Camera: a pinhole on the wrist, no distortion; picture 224 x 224 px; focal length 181.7 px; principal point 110.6 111.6 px. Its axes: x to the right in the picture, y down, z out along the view. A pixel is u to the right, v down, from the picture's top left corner.
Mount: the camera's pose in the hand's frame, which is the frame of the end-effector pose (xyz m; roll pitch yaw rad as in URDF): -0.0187 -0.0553 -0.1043 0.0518 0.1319 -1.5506
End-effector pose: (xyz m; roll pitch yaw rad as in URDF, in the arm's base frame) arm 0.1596 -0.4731 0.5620 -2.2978 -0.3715 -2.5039
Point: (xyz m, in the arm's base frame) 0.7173 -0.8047 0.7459
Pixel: outside the picture
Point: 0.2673 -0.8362 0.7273
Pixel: outside the picture
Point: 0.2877 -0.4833 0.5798
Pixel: 137.0 35.5
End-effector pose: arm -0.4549 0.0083 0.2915 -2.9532 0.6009 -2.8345
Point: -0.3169 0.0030 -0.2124
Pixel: 54.5 185.0
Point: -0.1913 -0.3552 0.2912
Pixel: outside the picture
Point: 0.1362 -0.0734 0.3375
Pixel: outside the picture
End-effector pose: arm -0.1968 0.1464 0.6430 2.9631 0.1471 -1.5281
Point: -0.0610 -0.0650 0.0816
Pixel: 137.6 216.2
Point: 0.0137 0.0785 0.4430
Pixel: 212.7 203.1
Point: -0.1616 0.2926 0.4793
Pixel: 97.3 56.0
